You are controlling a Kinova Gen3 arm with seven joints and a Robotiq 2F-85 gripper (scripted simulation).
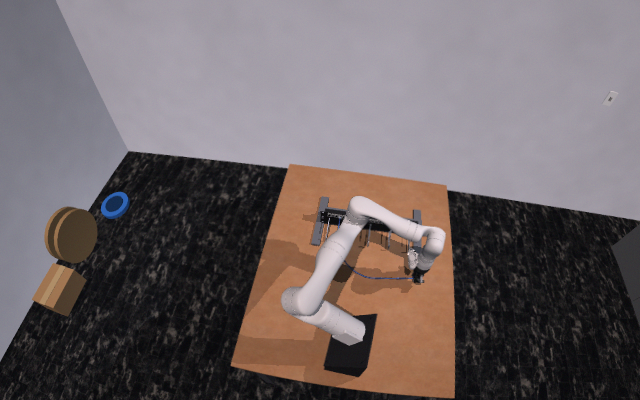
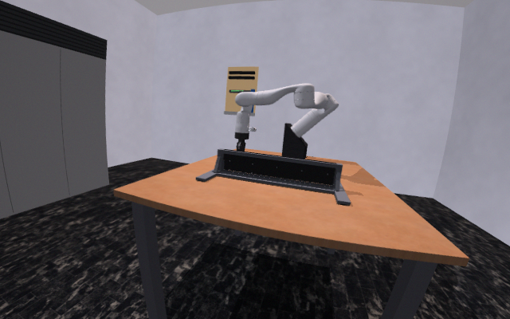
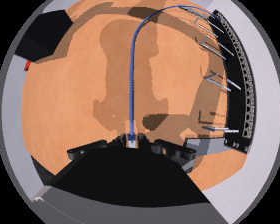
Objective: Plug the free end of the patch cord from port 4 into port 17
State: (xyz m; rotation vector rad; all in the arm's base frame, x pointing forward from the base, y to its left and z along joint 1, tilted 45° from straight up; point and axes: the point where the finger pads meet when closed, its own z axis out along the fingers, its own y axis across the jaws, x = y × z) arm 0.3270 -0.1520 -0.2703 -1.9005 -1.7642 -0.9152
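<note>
Right now my hand is 10 mm to the left of the plug and 10 mm above it.
</note>
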